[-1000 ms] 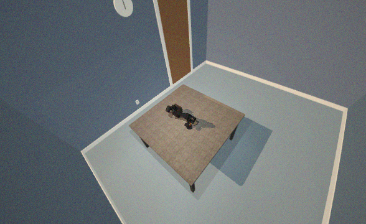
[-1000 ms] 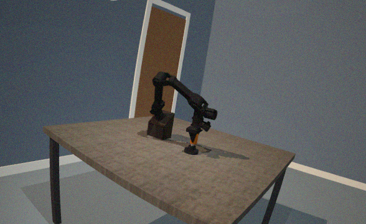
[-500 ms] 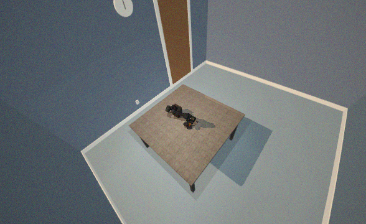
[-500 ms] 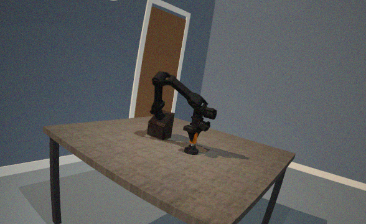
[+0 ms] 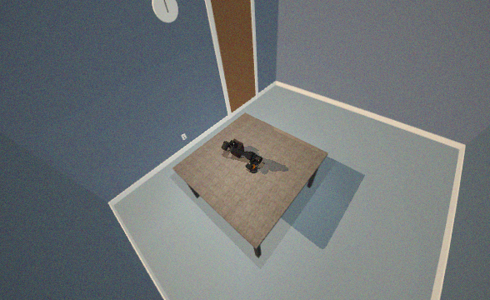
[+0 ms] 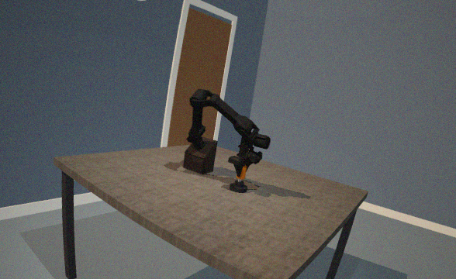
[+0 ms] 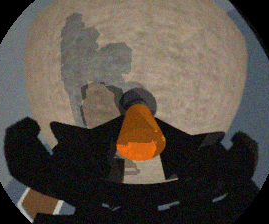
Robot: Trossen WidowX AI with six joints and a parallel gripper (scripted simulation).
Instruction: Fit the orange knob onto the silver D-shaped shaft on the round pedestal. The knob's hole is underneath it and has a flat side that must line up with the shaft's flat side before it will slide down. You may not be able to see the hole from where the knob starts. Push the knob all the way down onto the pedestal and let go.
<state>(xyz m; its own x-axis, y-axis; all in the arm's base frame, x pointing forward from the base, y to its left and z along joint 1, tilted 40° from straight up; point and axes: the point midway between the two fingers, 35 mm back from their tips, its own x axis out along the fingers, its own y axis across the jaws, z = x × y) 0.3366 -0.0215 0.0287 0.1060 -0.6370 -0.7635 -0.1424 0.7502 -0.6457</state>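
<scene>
Now: the orange knob 3 cm above my gripper tip. The rest, counted from my gripper tip: dark round pedestal: 4 cm below.
</scene>
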